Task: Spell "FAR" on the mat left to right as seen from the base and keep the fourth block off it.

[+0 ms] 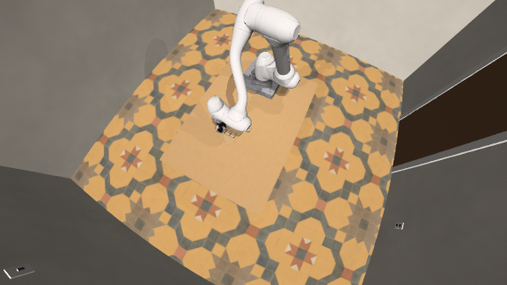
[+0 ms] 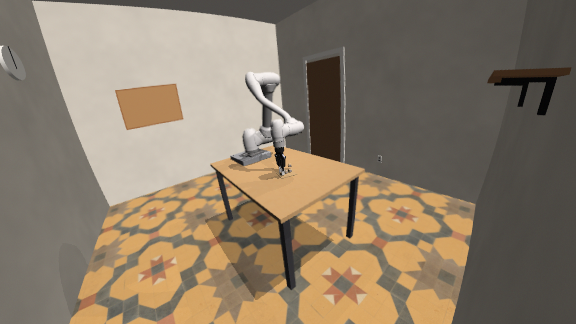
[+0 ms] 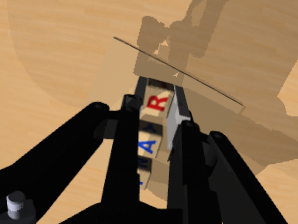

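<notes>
Right now the tan mat is 40 mm to the left of my hand, 40 mm below it and 10 mm ahead of it. Also, from my hand: R block 30 mm below.
</notes>
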